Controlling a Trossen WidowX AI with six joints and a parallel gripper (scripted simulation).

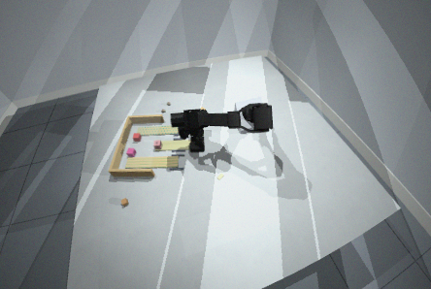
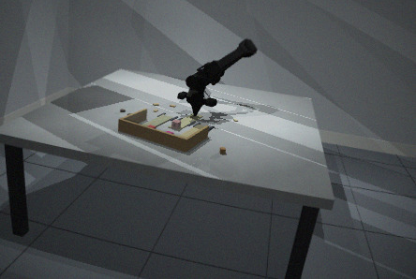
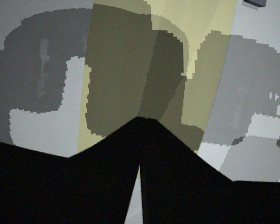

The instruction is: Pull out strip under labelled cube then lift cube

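My gripper tip is now 80 mm short of the pale strip and 30 mm to the left of it.
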